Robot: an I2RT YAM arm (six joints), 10 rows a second.
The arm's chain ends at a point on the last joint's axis. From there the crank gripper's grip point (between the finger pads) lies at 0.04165 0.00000 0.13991 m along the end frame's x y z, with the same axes.
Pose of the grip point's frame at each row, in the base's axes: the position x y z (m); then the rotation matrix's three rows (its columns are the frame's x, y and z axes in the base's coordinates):
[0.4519 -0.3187 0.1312], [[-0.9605 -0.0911 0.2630], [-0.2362 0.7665 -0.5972], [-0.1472 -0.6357 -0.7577]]
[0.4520 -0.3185 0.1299], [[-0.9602 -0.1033 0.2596], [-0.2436 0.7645 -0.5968], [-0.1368 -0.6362 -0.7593]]
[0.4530 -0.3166 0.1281], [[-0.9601 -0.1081 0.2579], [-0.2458 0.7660 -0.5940], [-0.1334 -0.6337 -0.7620]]
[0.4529 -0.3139 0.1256], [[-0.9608 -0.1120 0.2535], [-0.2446 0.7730 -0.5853], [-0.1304 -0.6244 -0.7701]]
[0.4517 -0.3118 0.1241], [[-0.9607 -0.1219 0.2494], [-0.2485 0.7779 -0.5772], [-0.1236 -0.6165 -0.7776]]
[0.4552 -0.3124 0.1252], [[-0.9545 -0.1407 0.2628], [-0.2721 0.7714 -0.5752], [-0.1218 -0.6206 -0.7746]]
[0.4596 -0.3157 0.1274], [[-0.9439 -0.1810 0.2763], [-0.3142 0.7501 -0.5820], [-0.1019 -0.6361 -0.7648]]
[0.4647 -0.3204 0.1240], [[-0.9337 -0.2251 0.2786], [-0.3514 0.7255 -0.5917], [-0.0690 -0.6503 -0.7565]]
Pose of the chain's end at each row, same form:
[0.4551 -0.2253 0.2433], [[-0.9605 -0.0911 0.2630], [-0.2362 0.7665 -0.5972], [-0.1472 -0.6357 -0.7577]]
[0.4557 -0.2249 0.2418], [[-0.9602 -0.1033 0.2596], [-0.2436 0.7645 -0.5968], [-0.1368 -0.6362 -0.7593]]
[0.4569 -0.2233 0.2403], [[-0.9601 -0.1081 0.2579], [-0.2458 0.7660 -0.5940], [-0.1334 -0.6337 -0.7620]]
[0.4575 -0.2218 0.2388], [[-0.9608 -0.1120 0.2535], [-0.2446 0.7730 -0.5853], [-0.1304 -0.6244 -0.7701]]
[0.4568 -0.2207 0.2380], [[-0.9607 -0.1219 0.2494], [-0.2485 0.7779 -0.5772], [-0.1236 -0.6165 -0.7776]]
[0.4582 -0.2206 0.2386], [[-0.9545 -0.1407 0.2628], [-0.2721 0.7714 -0.5752], [-0.1218 -0.6206 -0.7746]]
[0.4603 -0.2212 0.2386], [[-0.9439 -0.1810 0.2763], [-0.3142 0.7501 -0.5820], [-0.1019 -0.6361 -0.7648]]
[0.4646 -0.2230 0.2327], [[-0.9337 -0.2251 0.2786], [-0.3514 0.7255 -0.5917], [-0.0690 -0.6503 -0.7565]]

